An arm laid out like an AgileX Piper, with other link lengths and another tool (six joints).
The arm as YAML. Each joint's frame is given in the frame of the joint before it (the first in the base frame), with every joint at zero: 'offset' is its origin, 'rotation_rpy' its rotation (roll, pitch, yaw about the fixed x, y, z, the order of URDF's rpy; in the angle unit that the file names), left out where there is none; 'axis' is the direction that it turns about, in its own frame. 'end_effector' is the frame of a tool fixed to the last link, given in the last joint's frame.
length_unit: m
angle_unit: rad
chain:
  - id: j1
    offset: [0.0, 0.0, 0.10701]
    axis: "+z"
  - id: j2
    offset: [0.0, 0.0, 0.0]
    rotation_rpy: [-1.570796, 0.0, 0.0]
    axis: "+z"
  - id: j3
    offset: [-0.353, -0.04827, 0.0]
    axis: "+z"
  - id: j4
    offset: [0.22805, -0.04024, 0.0]
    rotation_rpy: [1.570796, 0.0, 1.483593]
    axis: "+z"
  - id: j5
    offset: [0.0, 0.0, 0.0]
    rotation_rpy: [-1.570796, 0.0, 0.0]
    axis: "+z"
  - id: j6
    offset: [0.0, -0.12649, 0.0]
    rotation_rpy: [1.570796, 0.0, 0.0]
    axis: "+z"
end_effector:
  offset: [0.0, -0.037, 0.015]
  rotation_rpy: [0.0, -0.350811, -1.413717]
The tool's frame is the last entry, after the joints.
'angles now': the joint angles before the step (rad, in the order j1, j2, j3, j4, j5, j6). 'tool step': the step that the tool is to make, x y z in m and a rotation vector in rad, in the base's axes. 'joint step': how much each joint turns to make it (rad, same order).
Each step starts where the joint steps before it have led.
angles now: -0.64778 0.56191 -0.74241 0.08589 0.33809 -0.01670
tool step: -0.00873 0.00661 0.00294 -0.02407 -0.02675 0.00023
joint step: 0.00000 -0.03666 0.00001 0.00000 0.00088 -0.00303
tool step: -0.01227 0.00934 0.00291 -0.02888 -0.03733 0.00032
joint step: 0.00000 -0.05110 -0.00001 0.00000 0.00394 -0.00039
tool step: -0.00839 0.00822 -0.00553 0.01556 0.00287 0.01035
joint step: -0.00002 -0.03967 -0.00001 0.01605 0.05167 -0.00247
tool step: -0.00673 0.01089 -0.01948 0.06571 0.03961 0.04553
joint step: 0.01977 -0.04930 0.01715 0.03612 0.10378 0.00109
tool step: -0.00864 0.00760 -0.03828 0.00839 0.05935 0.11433
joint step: 0.12335 -0.09163 0.10246 -0.03219 0.04364 0.00683
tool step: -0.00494 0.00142 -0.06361 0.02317 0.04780 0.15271
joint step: 0.17752 -0.12481 0.19549 -0.04506 -0.01955 0.04362
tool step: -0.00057 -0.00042 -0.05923 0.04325 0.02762 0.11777
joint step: 0.13707 -0.10895 0.18032 -0.02210 -0.03503 0.05631
